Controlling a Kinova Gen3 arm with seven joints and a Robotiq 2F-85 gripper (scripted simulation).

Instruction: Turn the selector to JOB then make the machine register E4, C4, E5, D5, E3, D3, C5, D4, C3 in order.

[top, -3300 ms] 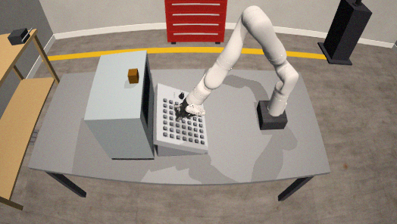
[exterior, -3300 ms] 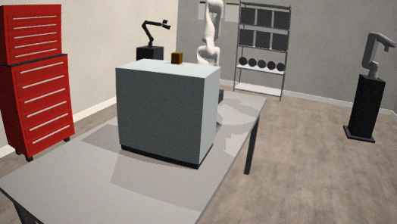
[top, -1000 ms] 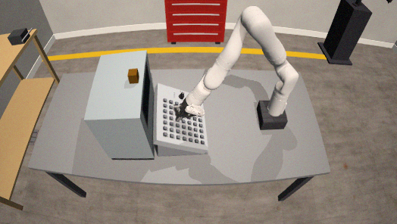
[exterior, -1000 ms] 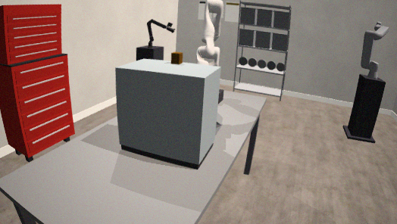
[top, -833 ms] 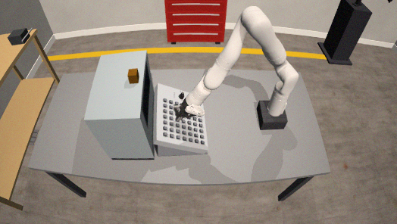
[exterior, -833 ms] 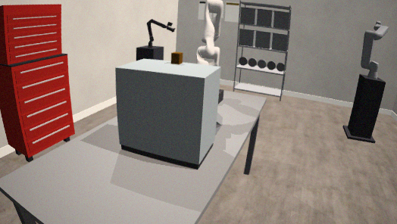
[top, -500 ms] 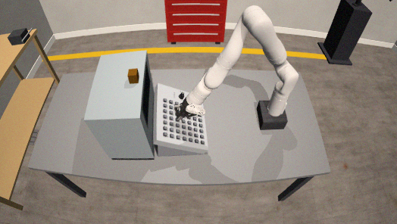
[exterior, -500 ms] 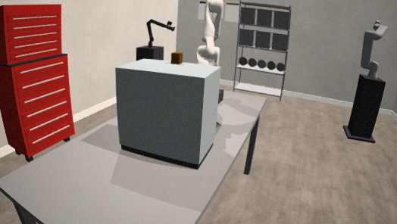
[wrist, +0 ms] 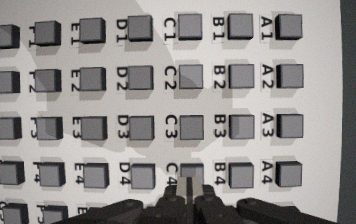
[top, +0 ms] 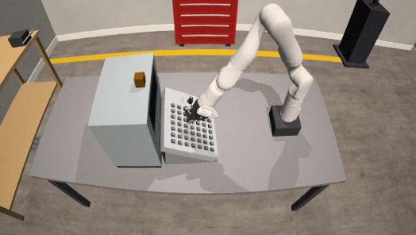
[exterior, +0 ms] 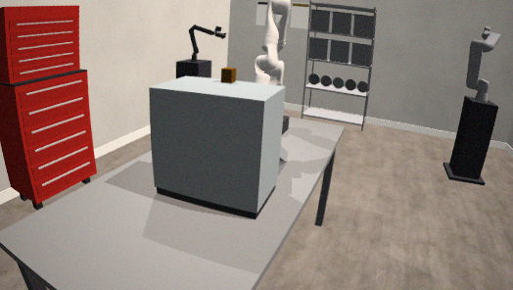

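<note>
Right now my hand is 40 mm above the key C4 and 20 mm short of it. From my hand the other things lie so: key D4: 50 mm below, 10 mm behind; then key B4: 50 mm ahead, 20 mm below, 10 mm to the left; then key: 40 mm to the left, 40 mm below, 20 mm ahead.
</note>
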